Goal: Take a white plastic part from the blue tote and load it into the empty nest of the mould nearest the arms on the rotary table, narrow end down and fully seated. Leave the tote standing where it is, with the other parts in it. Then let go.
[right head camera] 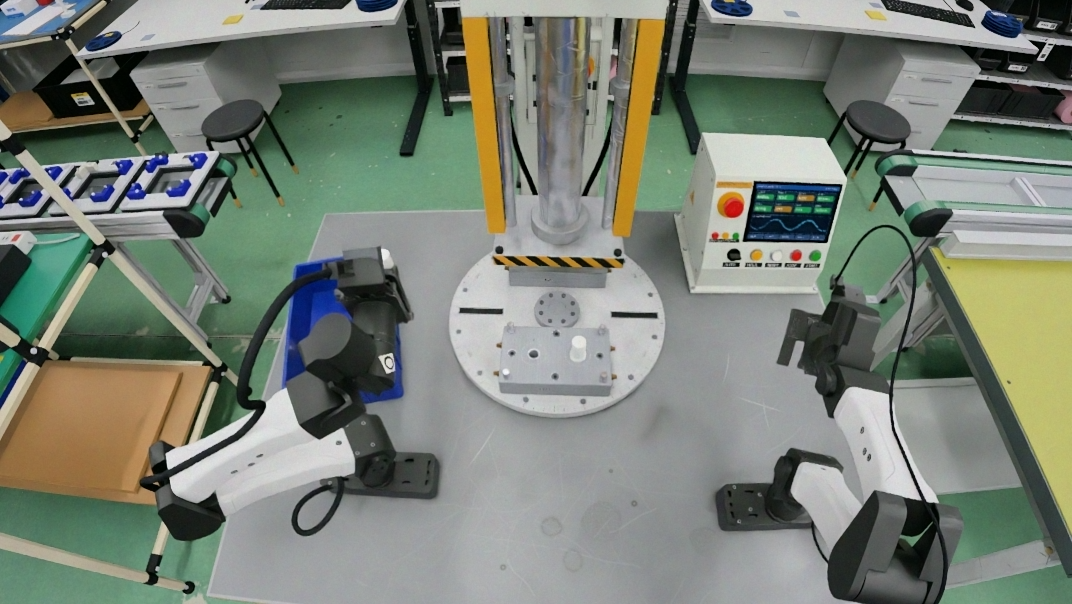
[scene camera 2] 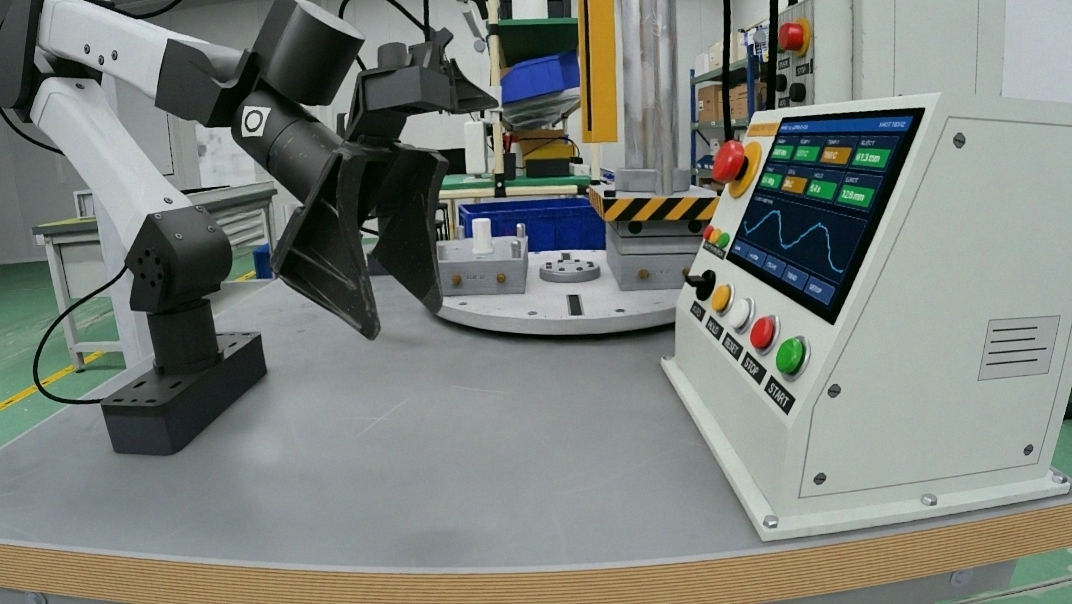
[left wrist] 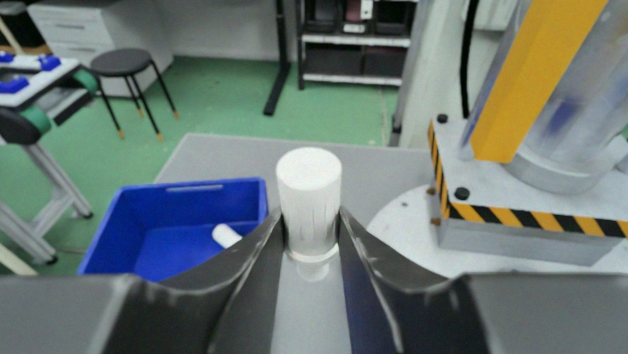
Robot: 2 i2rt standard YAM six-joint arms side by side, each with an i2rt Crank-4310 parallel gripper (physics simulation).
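Frame: origin at the left arm's base, x down, y left, z ahead, level; metres.
Where they show: left gripper, fingertip midpoint: [right head camera: 387, 266] [scene camera 2: 498, 104] [left wrist: 311, 210]; right gripper, fingertip midpoint: [right head camera: 810, 354] [scene camera 2: 411, 321]; left arm's base at its link origin: [right head camera: 378, 471]; right arm's base at its link origin: [right head camera: 780, 504] [scene camera 2: 191, 372].
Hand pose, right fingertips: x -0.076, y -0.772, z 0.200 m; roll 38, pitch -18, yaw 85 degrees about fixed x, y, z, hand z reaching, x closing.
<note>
Things, the pixels of their top centre, and the offset from my right fingertips.
- white plastic part at its top centre: [left wrist: 311, 167] [right head camera: 381, 255] [scene camera 2: 494, 86] dx -0.235, dy +0.724, dz +0.022 m
- blue tote at its top centre: [left wrist: 168, 279] [right head camera: 337, 314] [scene camera 2: 531, 204] dx +0.009, dy +0.891, dz +0.083 m
- control box at its top centre: [scene camera 2: 856, 105] [right head camera: 779, 167] dx -0.151, dy +0.024, dz +0.340 m
My left gripper [right head camera: 387, 264] [left wrist: 311, 210] is shut on a white plastic part [left wrist: 310, 195], held upright, its wide end up and its narrower end down. It is above the table near the far right corner of the blue tote [right head camera: 292, 330] [scene camera 2: 570, 221] [left wrist: 137, 192]. Another white part [left wrist: 226, 235] lies in the tote. The near mould [right head camera: 555, 380] [scene camera 2: 482, 277] has an empty nest [right head camera: 533, 353] on the left in the right head camera and a white part [right head camera: 577, 348] [scene camera 2: 481, 234] standing in the right nest. My right gripper [right head camera: 793, 352] [scene camera 2: 403, 322] is open and empty.
The rotary table [right head camera: 480, 345] [scene camera 2: 510, 318] [left wrist: 400, 230] carries the near mould, with locating pins. The press with yellow guards [right head camera: 486, 127] [scene camera 2: 597, 75] [left wrist: 540, 80] stands behind it. A control box [right head camera: 757, 273] [scene camera 2: 937, 375] stands right of the rotary table.
</note>
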